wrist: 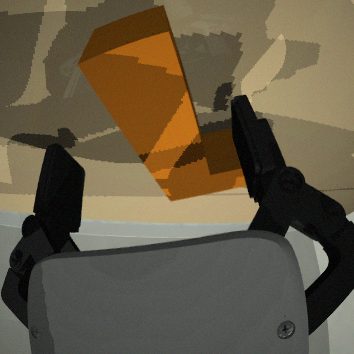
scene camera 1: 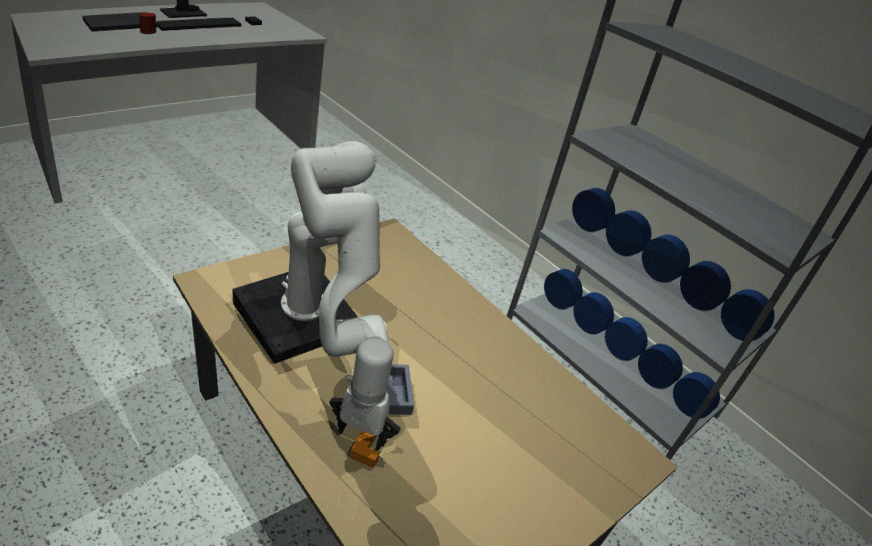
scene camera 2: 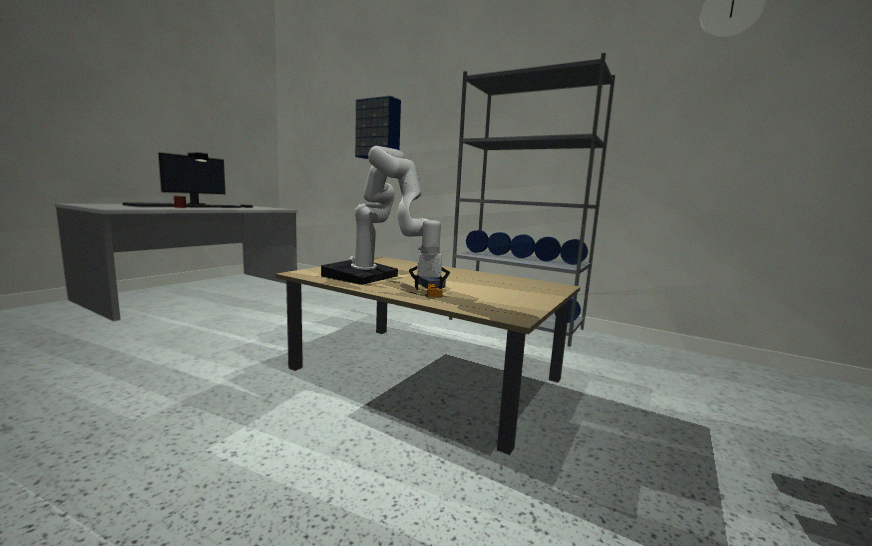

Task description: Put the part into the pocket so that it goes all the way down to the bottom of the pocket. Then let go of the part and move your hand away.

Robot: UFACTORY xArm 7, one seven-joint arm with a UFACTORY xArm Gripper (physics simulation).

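Where they show: gripper, between the fingertips: (wrist: 144, 135) (scene camera 1: 360, 437) (scene camera 2: 428, 289); arm's base, origin of its link: (scene camera 1: 303, 304) (scene camera 2: 363, 266).
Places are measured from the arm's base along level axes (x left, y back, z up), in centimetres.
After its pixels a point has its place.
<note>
The orange L-shaped part (scene camera 1: 364, 454) {x -20.1, y -46.7, z -1.7 cm} (scene camera 2: 435, 292) {x -20.5, y -46.7, z -2.7 cm} (wrist: 135, 95) {x -12.9, y -41.5, z -1.7 cm} lies on the wooden table, outside the pocket. My gripper (scene camera 1: 360, 438) {x -16.6, y -42.0, z -3.0 cm} (scene camera 2: 430, 288) {x -16.6, y -42.0, z -3.0 cm} (wrist: 144, 135) {x -16.6, y -42.0, z -3.0 cm} is open, with nothing gripped. It is low over the part. In the wrist view the long arm of the part shows between the two fingers, and its short arm runs partly behind the right finger. The blue-grey block with the pocket (scene camera 1: 402, 409) {x -3.3, y -42.5, z -2.6 cm} stands behind and to the right of the gripper in the first scene view, partly hidden by the arm. The pocket does not show in the wrist view.
The table (scene camera 1: 514, 450) {x 10.0, y -68.4, z -4.7 cm} (scene camera 2: 514, 297) {x -2.7, y -76.3, z -4.7 cm} carries the arm's black base plate (scene camera 1: 276, 350) {x -16.0, y -9.1, z -1.2 cm} (scene camera 2: 334, 275) {x -14.2, y 7.4, z -3.0 cm} at its far end. A shelf rack (scene camera 1: 558, 183) (scene camera 2: 459, 167) with blue discs stands beyond the table. A grey desk (scene camera 1: 289, 102) (scene camera 2: 83, 257) stands farther back.
</note>
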